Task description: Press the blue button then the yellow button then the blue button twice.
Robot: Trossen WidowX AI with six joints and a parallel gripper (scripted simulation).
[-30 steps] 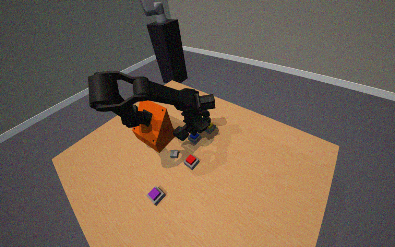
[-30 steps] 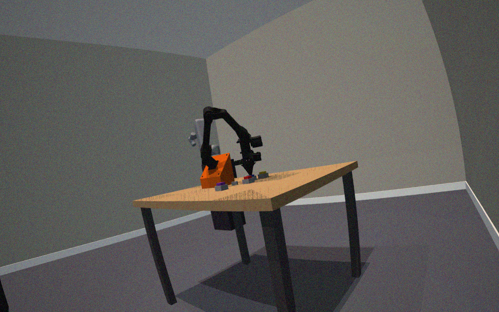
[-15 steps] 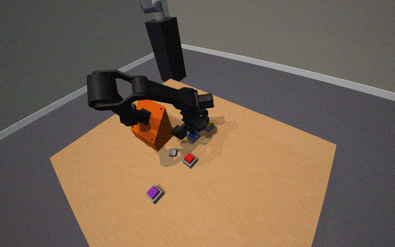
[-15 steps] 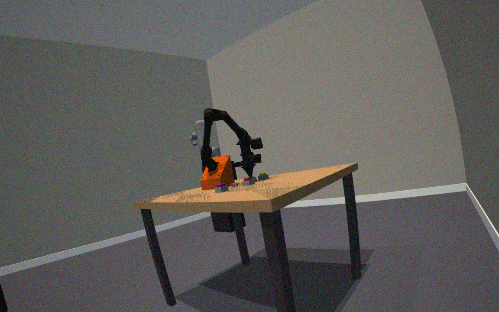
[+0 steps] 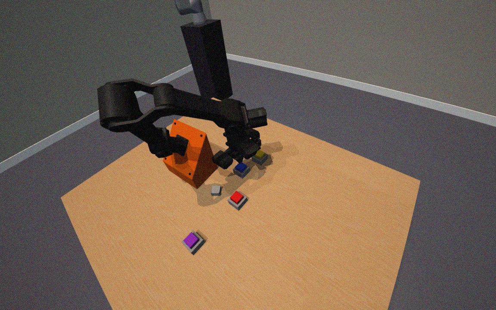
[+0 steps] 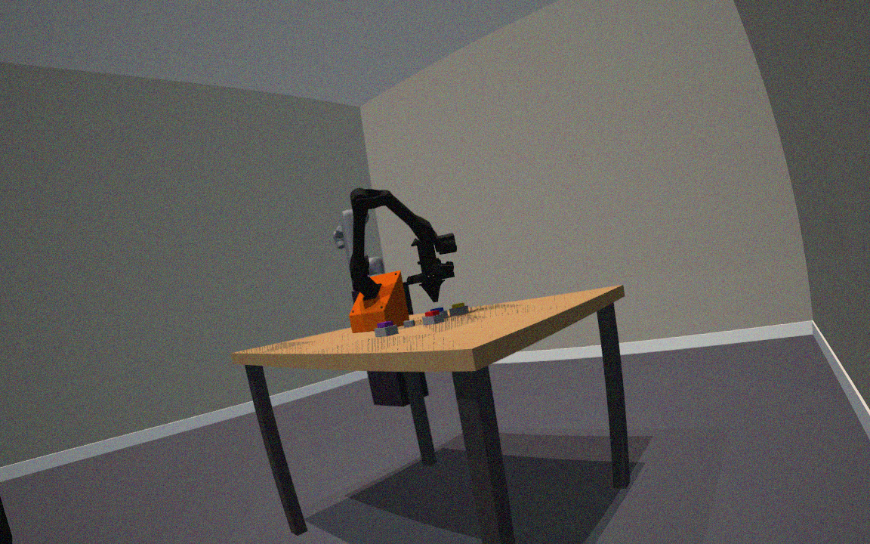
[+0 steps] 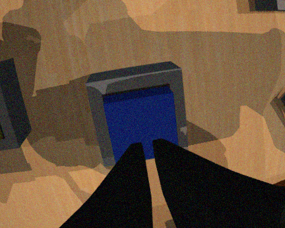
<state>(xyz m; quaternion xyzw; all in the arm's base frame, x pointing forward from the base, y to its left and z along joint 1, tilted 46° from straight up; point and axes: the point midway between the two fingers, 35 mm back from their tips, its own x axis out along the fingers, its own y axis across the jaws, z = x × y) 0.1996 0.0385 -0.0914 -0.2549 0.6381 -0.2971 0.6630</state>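
The blue button lies 3 cm below my gripper tip. The rest, counted from my gripper tip: yellow button 9 cm to the left, 3 cm below, 3 cm ahead; small grey block 13 cm to the right, 5 cm below, 3 cm behind; red button 11 cm to the right, 7 cm ahead, 3 cm below.
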